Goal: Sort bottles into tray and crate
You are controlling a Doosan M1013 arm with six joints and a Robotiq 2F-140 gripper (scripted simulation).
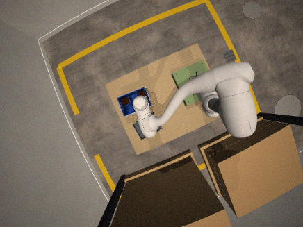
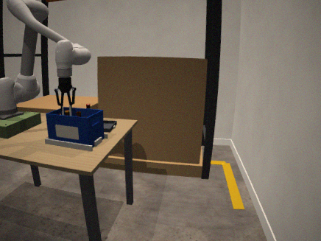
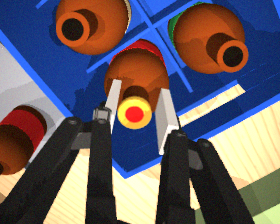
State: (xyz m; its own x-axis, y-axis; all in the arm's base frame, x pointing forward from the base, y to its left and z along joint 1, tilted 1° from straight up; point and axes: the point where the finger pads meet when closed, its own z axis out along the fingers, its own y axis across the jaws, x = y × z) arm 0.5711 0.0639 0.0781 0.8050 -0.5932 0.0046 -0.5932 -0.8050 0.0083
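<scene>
Now: hand 80 mm above the brown capped bottle. From my hand the other things lie so: grey tray (40 mm ahead, 240 mm to the left, 150 mm below); blue crate (90 mm ahead, 30 mm to the right, 80 mm below); uncapped bottle (190 mm ahead, 60 mm to the right, 80 mm below).
</scene>
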